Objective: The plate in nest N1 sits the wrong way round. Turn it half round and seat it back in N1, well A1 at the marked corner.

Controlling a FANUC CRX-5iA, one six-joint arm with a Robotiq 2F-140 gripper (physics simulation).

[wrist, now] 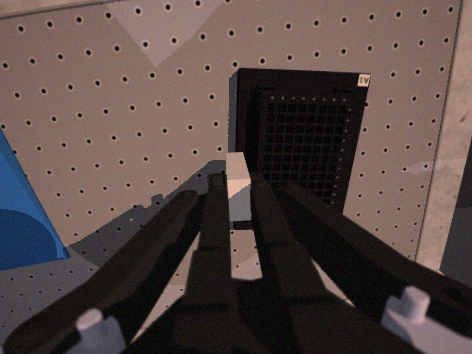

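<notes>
A black nest (305, 77) stands on the perforated board, right of centre in the wrist view. A small white tag (364, 80) marked A1, seen upside down, is at its top right corner. A dark plate (305, 140) with a grid of square wells sits in the nest. A row of pale dots runs along its top edge and another down its right edge. My gripper (235, 168) is shut, its pale pads together and nothing between them. It shows in front of the nest's lower left part, and the fingers hide the nest's lower end. No N1 mark can be read.
The perforated board (172, 117) extends around the nest. A blue object (25, 190) with a slanted edge is at the left. A pale mottled surface (442, 150) runs beyond the board's right edge, with a dark grey area at the far right. A shadow falls on the board left of the fingers.
</notes>
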